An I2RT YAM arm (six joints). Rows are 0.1 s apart.
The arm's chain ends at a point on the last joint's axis. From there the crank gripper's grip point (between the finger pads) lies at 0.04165 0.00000 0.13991 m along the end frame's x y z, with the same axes.
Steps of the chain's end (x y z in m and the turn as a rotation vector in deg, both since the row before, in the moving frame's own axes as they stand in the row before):
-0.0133, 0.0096, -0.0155, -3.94, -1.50, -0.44
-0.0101, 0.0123, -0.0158, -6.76, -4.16, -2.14
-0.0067, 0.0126, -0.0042, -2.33, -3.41, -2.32
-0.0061, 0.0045, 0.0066, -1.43, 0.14, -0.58
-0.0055, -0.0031, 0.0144, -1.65, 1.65, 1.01
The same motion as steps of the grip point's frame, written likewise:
-0.0169, 0.0189, -0.0148, -3.94, -1.50, -0.44
-0.0201, 0.0276, -0.0140, -6.76, -4.16, -2.14
-0.0150, 0.0168, -0.0021, -2.33, -3.41, -2.32
-0.0057, 0.0076, 0.0065, -1.43, 0.14, -0.58
-0.0015, 0.0017, 0.0131, -1.65, 1.65, 1.01

